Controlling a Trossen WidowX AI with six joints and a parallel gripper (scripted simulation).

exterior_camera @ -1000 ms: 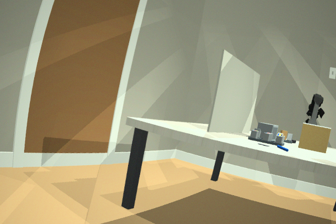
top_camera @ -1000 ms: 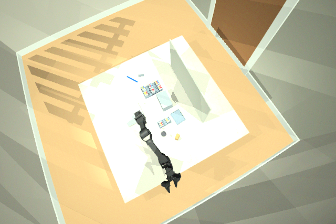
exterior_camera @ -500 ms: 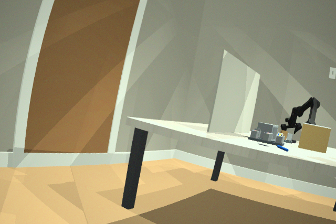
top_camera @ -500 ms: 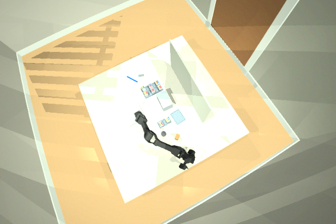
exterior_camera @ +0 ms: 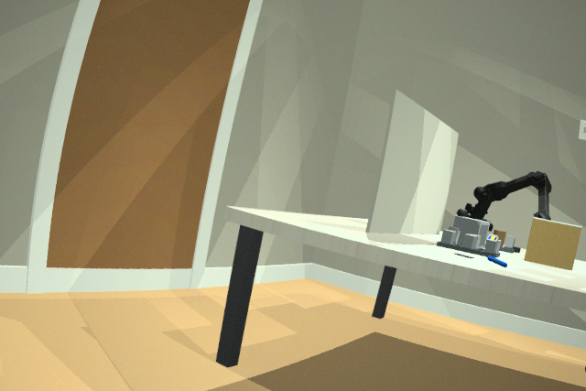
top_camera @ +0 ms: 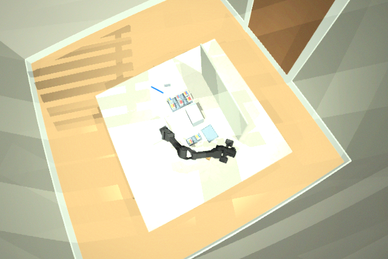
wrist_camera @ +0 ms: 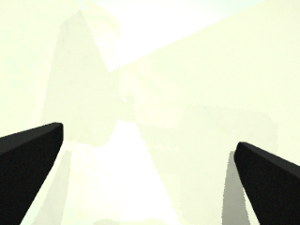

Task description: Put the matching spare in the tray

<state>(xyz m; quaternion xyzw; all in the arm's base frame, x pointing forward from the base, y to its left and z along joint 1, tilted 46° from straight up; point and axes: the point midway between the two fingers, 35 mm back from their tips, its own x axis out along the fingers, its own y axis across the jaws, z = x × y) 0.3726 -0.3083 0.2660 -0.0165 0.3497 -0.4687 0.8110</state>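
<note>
Now: gripper tip 150 mm past the grey spare block, 570 mm to the right of it and 30 mm below it. From my gripper tip the other things lie so: blue-grey tray: 60 mm behind, 220 mm to the left, 10 mm below; then grey round piece: 260 mm behind, 140 mm to the left; then tan box: 160 mm behind, 50 mm to the left, 20 mm above.
</note>
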